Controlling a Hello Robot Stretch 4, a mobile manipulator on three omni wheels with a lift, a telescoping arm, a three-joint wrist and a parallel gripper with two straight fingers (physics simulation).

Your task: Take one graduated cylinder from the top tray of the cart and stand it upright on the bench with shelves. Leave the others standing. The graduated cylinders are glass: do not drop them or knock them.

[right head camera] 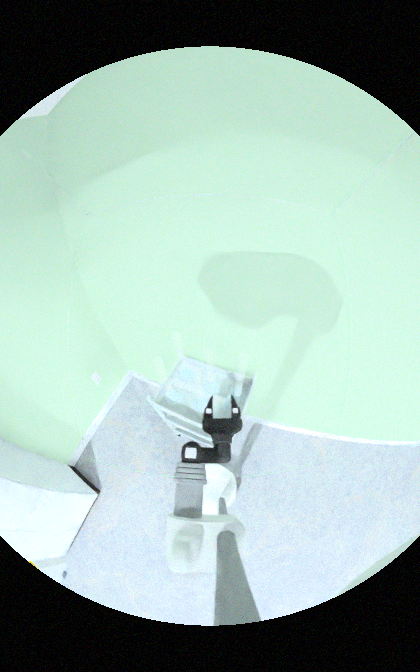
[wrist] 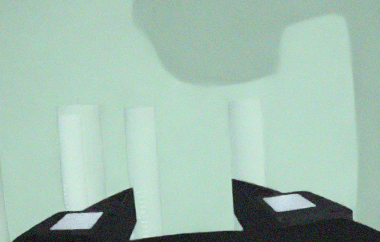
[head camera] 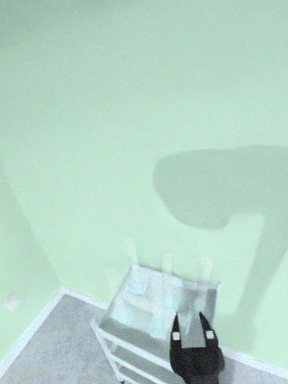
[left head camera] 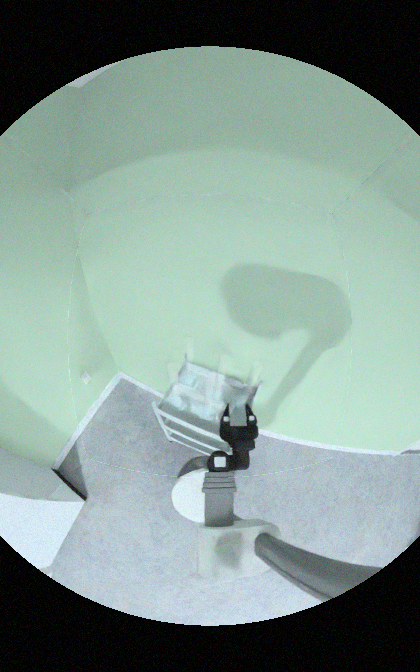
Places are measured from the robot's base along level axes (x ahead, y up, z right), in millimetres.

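Pixels of known places: gripper, fingertip midpoint: (wrist: 183, 200) (head camera: 188, 313) (left head camera: 236, 403); robot's base at its link origin: (left head camera: 200, 494).
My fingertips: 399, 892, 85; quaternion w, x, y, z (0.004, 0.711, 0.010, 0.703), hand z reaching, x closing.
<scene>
Ahead of a thing's pixels: the offset from my fingertips to its top centre, as dx, dy, dz. "*": to the spot under its first point.
Several clear graduated cylinders stand upright on the cart's top tray. Three of them, the back left one @(* +233, +26, -197) (head camera: 131, 252), the middle one @(+161, +78, -55) (head camera: 166, 272) and the right one @(* +115, +41, +79) (head camera: 205, 272), rise against the wall. The cart (head camera: 132, 345) has pale rails and lower shelves. My gripper (head camera: 189, 313) (left head camera: 237, 406) (right head camera: 222, 397) (wrist: 183, 200) is open and empty, over the tray's right front part. In the wrist view, one cylinder @(* +140, +3, -52) (wrist: 142, 165) shows beyond the left fingertip, partly in the gap; another @(+135, +78, +84) (wrist: 247, 140) shows behind the right fingertip, and a wider one @(+70, +78, -102) (wrist: 81, 155) farther left. The shelved bench does not show.
The green wall (head camera: 100, 150) (left head camera: 150, 280) stands close behind the cart, with my arm's shadow on it. A room corner is left of the cart. A white cabinet (left head camera: 35, 530) (right head camera: 45, 515) stands at the lower left. My arm (left head camera: 219, 505) (right head camera: 189, 495) reaches forward over the floor.
</scene>
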